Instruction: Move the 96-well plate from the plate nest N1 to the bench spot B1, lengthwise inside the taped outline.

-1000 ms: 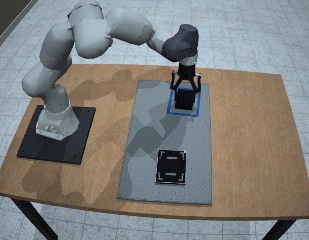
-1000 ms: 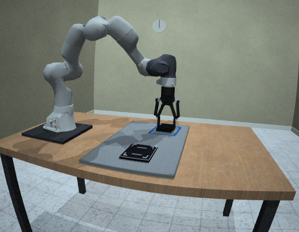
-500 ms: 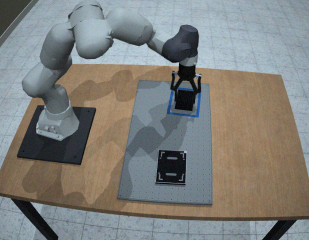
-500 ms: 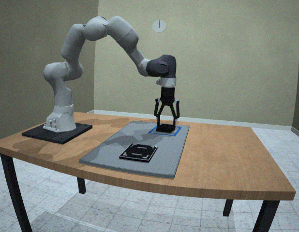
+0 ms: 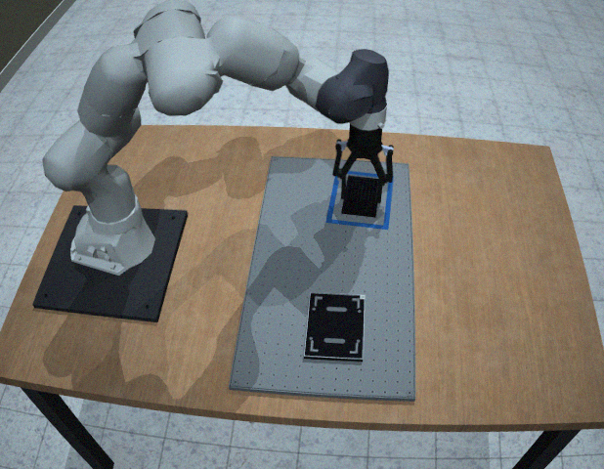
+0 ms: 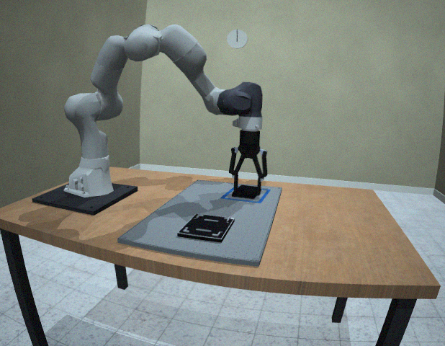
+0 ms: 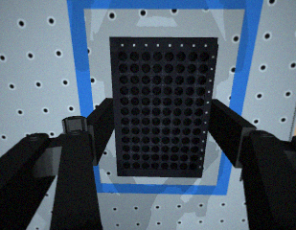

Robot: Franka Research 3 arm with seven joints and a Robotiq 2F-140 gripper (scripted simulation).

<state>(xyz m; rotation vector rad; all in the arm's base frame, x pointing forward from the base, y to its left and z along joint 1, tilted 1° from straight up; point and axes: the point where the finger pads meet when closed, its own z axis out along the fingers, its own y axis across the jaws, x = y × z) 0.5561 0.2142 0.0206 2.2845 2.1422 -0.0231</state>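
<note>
Now: the black 96-well plate 2 cm below my hand. The rest, counted from my hand: black plate nest N1 (39 cm to the right, 4 cm behind, 2 cm below).
</note>
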